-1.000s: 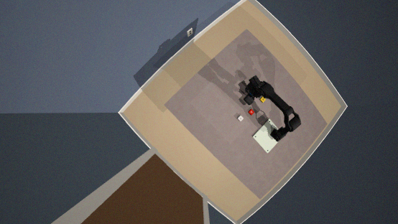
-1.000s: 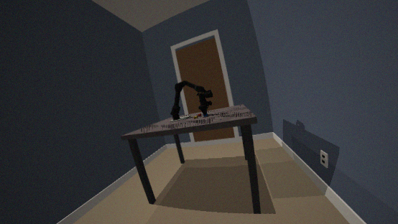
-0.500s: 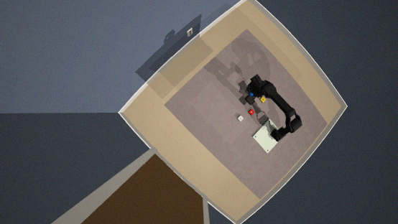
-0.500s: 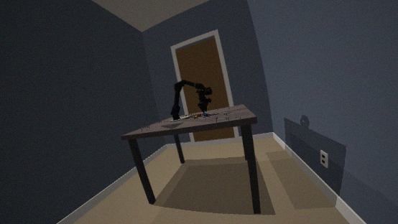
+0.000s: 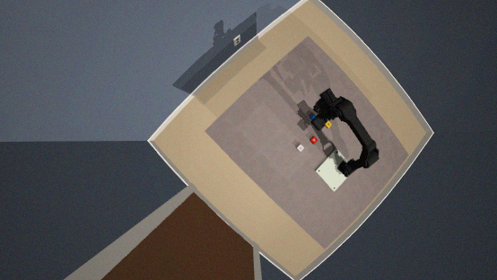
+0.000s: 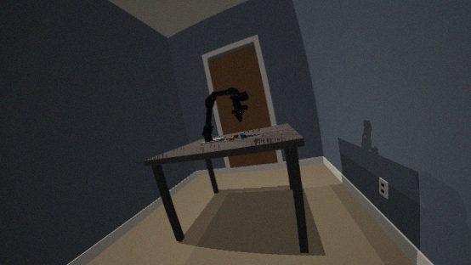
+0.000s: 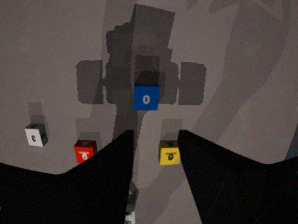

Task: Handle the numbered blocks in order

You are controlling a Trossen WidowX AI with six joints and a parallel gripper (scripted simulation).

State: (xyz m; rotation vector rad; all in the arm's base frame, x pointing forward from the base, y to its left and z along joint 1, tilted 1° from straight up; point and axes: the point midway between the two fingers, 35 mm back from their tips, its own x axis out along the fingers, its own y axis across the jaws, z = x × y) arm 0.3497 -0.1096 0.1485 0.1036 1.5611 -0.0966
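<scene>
Now: the white block 4 cm behind my gripper tip, 19 cm to the left of it and 12 cm below it. From my gripper tip the other things lie so: red block: 8 cm behind, 10 cm to the left, 12 cm below; yellow block: 10 cm behind, 3 cm to the right, 12 cm below; blue block: 12 cm below.
</scene>
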